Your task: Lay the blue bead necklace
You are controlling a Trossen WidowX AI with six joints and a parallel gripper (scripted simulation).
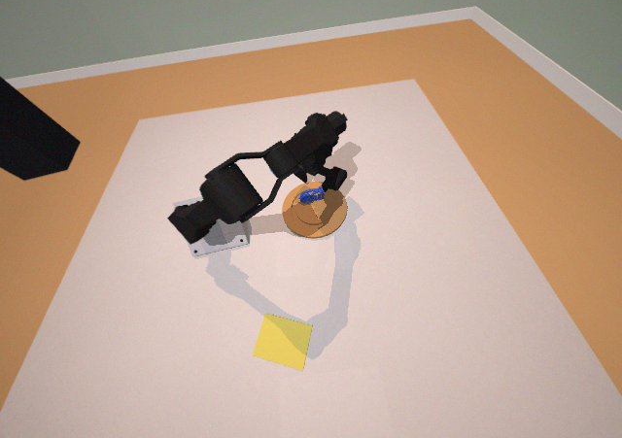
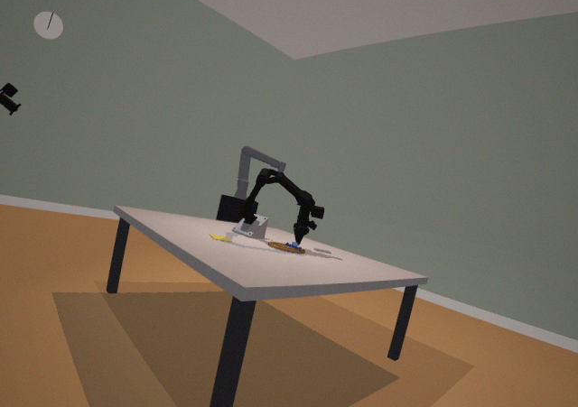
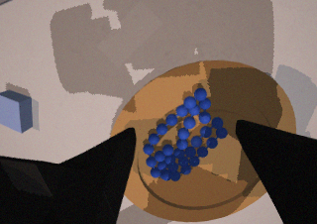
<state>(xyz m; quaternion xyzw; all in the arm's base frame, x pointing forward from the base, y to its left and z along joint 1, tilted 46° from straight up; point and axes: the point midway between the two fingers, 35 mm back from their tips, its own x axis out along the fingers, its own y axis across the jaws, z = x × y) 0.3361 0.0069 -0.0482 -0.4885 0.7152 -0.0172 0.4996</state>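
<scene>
My gripper tip is 6 cm to the left of the round bead board, 3 cm above it and 2 cm past it. Round my gripper tip: yellow square patch 38 cm to the right, 18 cm behind, 3 cm below; then flat grey tile 25 cm to the left, 3 cm below, 2 cm ahead; then light blue cube 14 cm to the left, 11 cm behind, 3 cm below.
</scene>
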